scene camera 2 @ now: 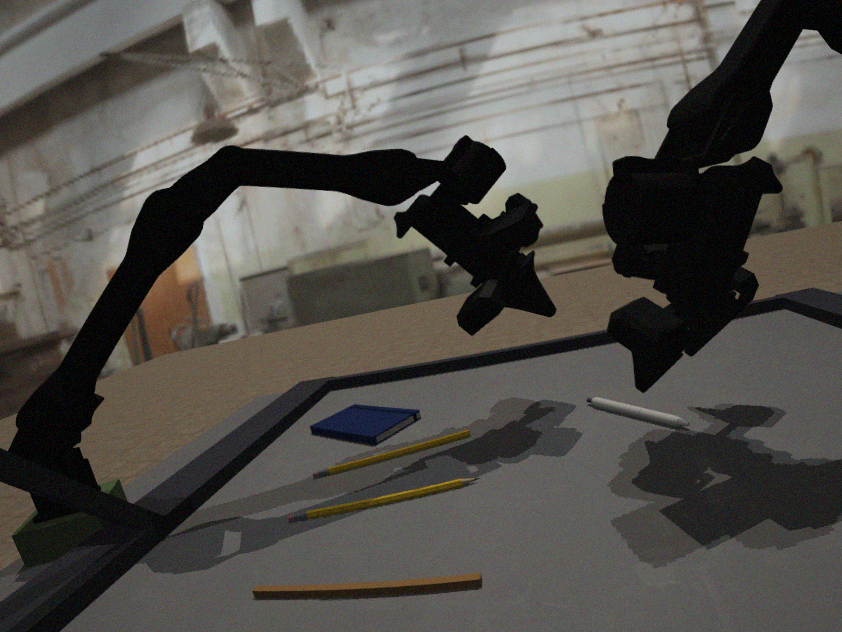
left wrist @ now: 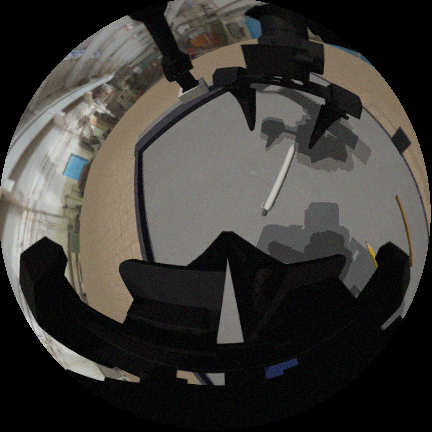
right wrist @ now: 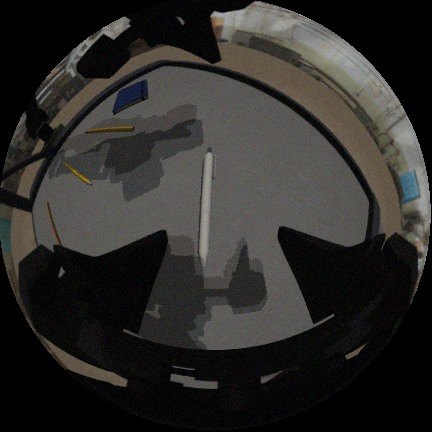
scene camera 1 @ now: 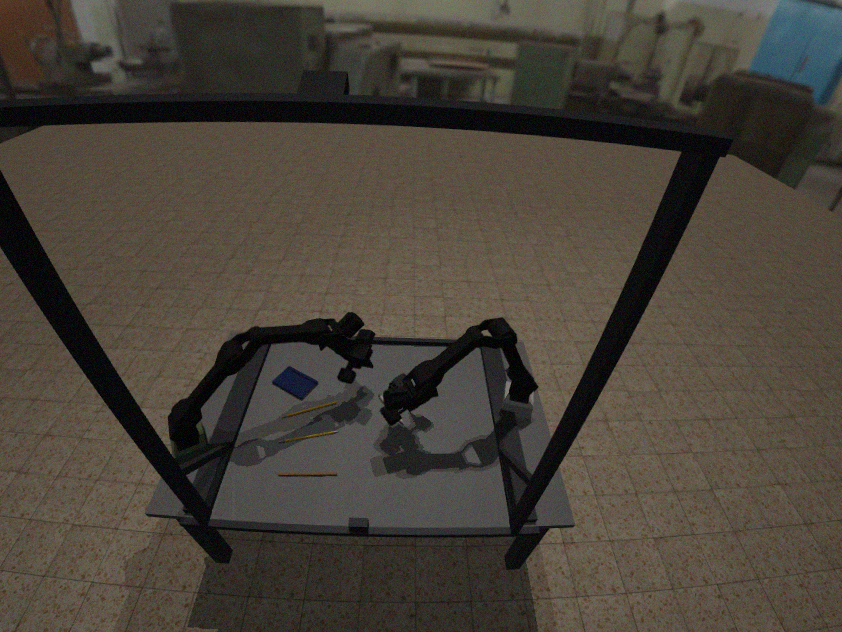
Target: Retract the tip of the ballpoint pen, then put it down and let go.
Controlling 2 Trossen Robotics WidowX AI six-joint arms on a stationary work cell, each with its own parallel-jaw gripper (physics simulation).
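Observation:
The white ballpoint pen lies flat on the grey table. Its dark button end points away from my right gripper, and its clip shows along one side in the right wrist view. Whether its writing tip is out is too small to tell. My right gripper is wide open and empty above the pen's tapered end. My left gripper is shut on nothing, raised above the table beyond the pen's button end.
A blue notebook lies at the table's back left. Two yellow pencils, one farther back and one nearer, lie in front of it. An orange stick lies nearer the front.

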